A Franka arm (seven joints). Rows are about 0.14 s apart.
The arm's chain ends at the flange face. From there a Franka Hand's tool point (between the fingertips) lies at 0.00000 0.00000 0.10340 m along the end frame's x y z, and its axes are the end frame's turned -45 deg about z.
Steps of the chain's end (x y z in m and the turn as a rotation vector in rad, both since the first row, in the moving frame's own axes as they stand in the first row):
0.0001, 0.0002, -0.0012, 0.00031, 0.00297, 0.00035
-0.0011, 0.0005, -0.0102, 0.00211, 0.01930, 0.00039
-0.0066, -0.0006, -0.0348, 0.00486, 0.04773, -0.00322
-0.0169, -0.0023, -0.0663, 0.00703, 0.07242, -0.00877
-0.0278, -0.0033, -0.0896, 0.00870, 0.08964, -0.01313
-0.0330, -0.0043, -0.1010, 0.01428, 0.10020, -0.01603
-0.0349, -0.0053, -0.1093, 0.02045, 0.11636, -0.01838
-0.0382, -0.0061, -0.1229, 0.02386, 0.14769, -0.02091
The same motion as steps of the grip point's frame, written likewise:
0.0002, 0.0004, -0.0012, -0.00188, 0.00232, 0.00035
0.0004, 0.0008, -0.0102, -0.01216, 0.01514, 0.00039
-0.0004, -0.0020, -0.0349, -0.03031, 0.03719, -0.00322
-0.0045, -0.0088, -0.0666, -0.04624, 0.05618, -0.00877
-0.0101, -0.0161, -0.0900, -0.05723, 0.06954, -0.01313
-0.0119, -0.0202, -0.1015, -0.06075, 0.08095, -0.01603
-0.0109, -0.0215, -0.1100, -0.06782, 0.09674, -0.01838
-0.0101, -0.0224, -0.1241, -0.08756, 0.12130, -0.02091

